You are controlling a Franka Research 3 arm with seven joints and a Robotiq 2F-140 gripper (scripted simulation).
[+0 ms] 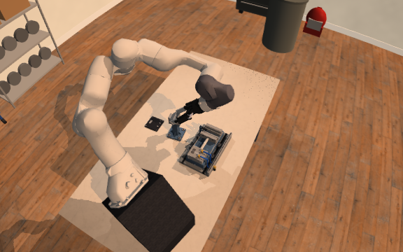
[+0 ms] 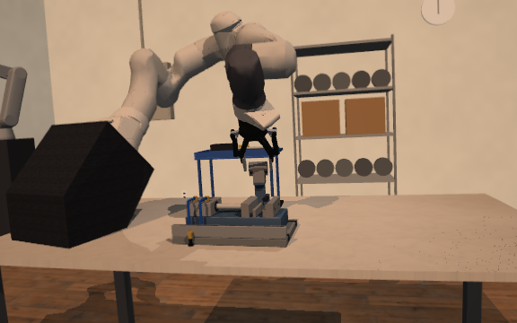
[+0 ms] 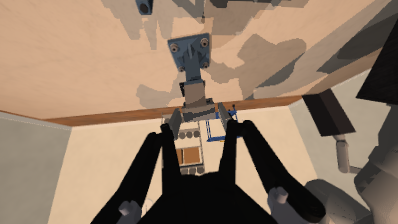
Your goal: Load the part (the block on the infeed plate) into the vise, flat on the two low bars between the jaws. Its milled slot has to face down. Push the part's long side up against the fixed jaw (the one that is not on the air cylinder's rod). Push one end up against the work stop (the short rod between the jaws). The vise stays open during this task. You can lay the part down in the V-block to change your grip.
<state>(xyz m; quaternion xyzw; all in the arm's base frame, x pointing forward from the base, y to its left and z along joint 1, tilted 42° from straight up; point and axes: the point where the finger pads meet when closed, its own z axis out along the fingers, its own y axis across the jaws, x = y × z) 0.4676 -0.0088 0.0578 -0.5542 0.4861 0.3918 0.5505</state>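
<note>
My hand is 10 mm to the right of the part and 30 mm above it. Round my hand: vise 30 mm behind, 190 mm to the right, 140 mm below; dark infeed plate 10 mm ahead, 180 mm to the left, 170 mm below.
</note>
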